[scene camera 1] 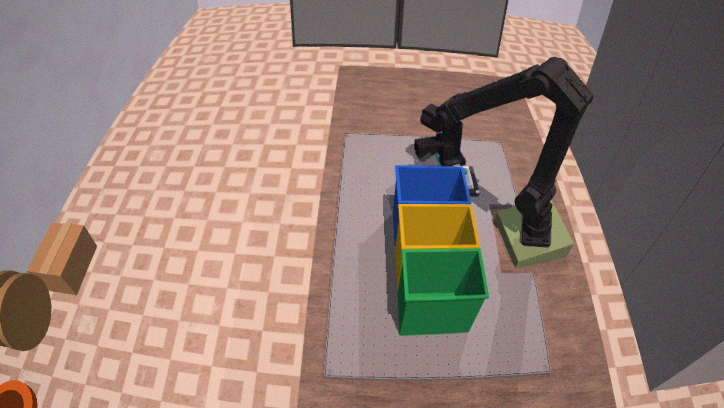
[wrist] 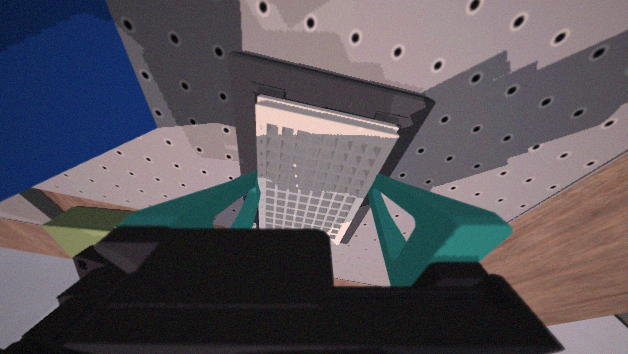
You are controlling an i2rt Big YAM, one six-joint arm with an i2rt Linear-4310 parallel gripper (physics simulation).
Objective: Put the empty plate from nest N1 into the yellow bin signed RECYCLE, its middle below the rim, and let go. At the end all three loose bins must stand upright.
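Frame: origin at the arm's base, x left, y back, z up, level; metres.
Seen in the pictures: gripper, fingertip midpoint: (wrist: 314,177); arm's base at its link origin: (scene camera 1: 536,229).
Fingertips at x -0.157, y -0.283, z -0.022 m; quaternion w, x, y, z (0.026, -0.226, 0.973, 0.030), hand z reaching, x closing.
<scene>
Offsets run from my fingertips to a thing's top centre. Level surfaces: height alone.
The white plate @[dx -0.003, dy +0.011, dz +0.011 m] (scene camera 1: 468,180) (wrist: 315,160), with a grid of wells, lies in the dark nest @[dx -0.002, dy +0.012, dz +0.000 m] (scene camera 1: 475,184) (wrist: 330,75) behind and right of the blue bin. My gripper (scene camera 1: 454,165) (wrist: 314,177) is shut on the plate, one teal fingertip at each long side, low over the nest. In the scene view the fingers are mostly hidden by the gripper body. The yellow bin @[dx +0.335, dy -0.007, dz +0.165 m] (scene camera 1: 438,228) stands upright between the blue bin @[dx +0.206, dy -0.040, dz +0.165 m] (scene camera 1: 430,184) (wrist: 70,100) and the green bin @[dx +0.463, dy +0.026, dz +0.165 m] (scene camera 1: 440,316), which also stand upright. No sign is readable on the yellow bin.
The three bins stand in a close row on the grey perforated mat @[dz -0.015 m] (scene camera 1: 364,354) (wrist: 320,45). The blue bin's wall is close to the nest in the wrist view. The arm's green base block (scene camera 1: 544,255) (wrist: 75,230) stands right of the bins.
</scene>
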